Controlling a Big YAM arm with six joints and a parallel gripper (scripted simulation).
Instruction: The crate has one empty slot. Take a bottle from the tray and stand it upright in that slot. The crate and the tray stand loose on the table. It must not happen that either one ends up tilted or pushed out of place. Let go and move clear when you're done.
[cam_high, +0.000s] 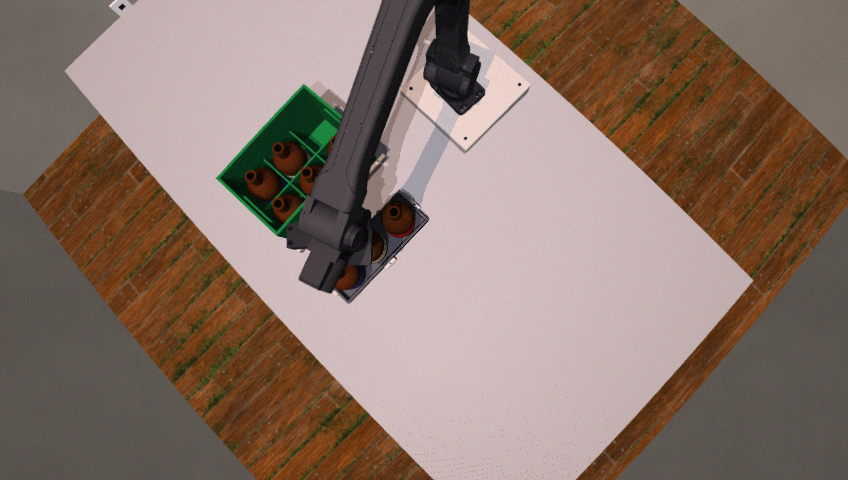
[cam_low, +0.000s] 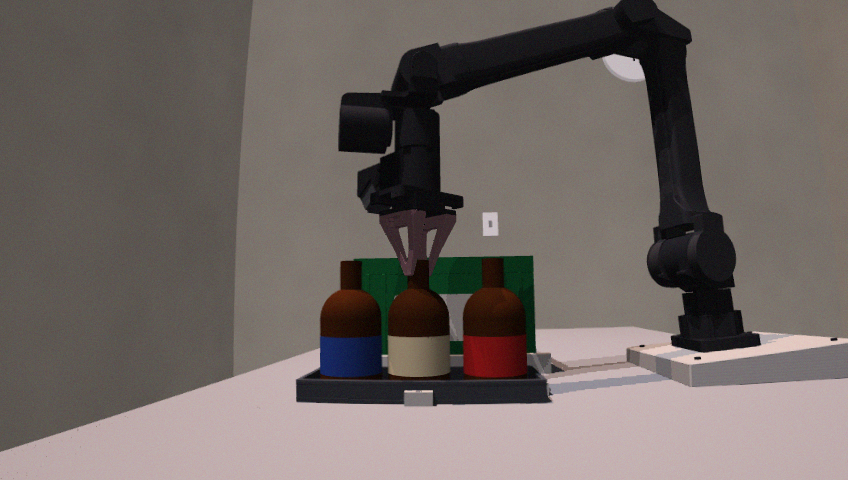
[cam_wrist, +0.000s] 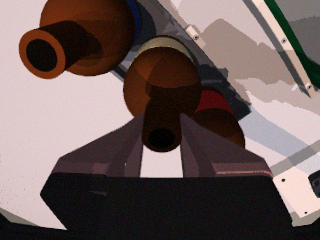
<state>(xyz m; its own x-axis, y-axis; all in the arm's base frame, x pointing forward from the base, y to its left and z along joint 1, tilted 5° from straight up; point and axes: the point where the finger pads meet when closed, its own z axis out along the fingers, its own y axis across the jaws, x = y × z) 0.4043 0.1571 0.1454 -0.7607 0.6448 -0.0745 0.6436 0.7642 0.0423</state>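
The dark tray is 14 cm below my hand. The rest, counted from my hand: green crate: 23 cm to the right, 7 cm below.
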